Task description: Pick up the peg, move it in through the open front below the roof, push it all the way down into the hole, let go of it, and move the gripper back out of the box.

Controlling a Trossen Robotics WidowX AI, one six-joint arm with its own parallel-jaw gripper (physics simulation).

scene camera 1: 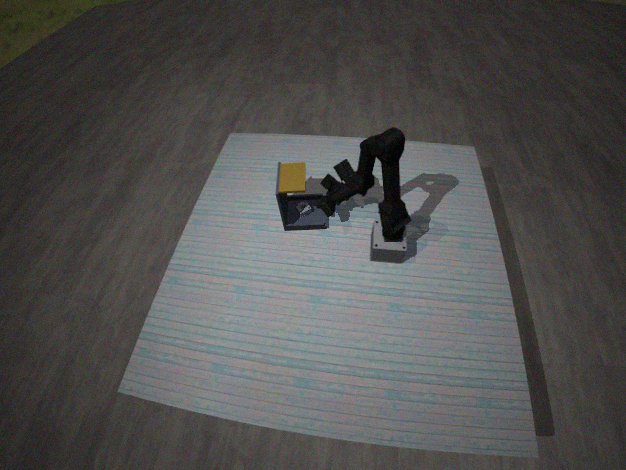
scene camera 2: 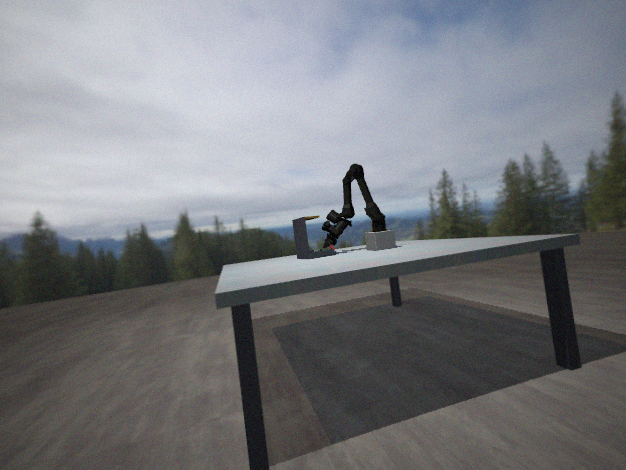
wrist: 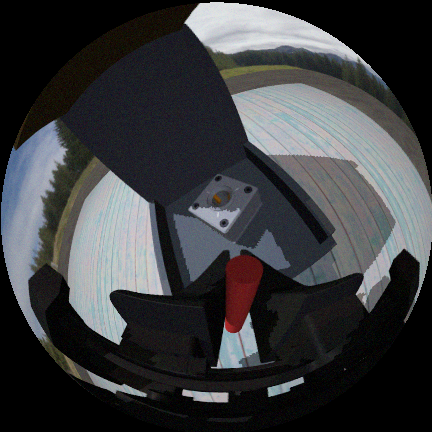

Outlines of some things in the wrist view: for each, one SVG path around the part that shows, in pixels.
A red peg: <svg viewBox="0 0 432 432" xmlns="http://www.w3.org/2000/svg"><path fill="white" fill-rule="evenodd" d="M250 255L234 256L228 260L225 266L225 329L231 333L238 332L241 329L263 272L261 262Z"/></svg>
